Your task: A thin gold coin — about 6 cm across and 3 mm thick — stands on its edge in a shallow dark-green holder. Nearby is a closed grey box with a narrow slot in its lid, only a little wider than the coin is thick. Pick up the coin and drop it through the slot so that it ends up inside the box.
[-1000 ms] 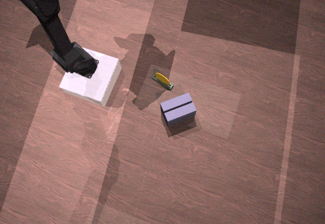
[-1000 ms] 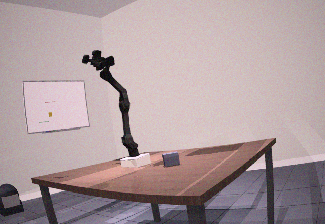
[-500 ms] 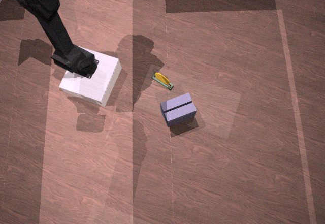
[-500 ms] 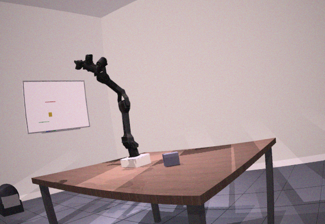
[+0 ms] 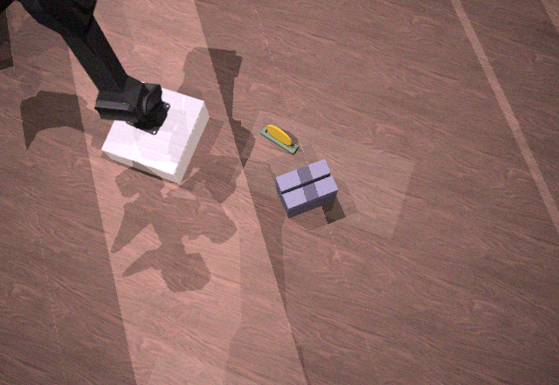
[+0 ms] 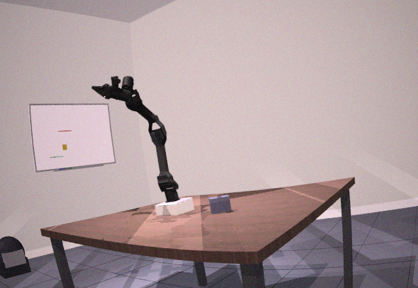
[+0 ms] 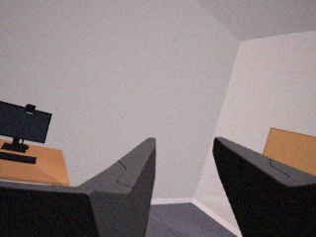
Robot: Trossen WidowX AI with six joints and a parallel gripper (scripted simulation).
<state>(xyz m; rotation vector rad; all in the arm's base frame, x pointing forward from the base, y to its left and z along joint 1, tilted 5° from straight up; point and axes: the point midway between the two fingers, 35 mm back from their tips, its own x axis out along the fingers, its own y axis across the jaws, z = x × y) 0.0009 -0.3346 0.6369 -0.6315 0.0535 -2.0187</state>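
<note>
The gold coin is 660 mm below my gripper tip, 480 mm to the left of it and 270 mm ahead of it.
</note>
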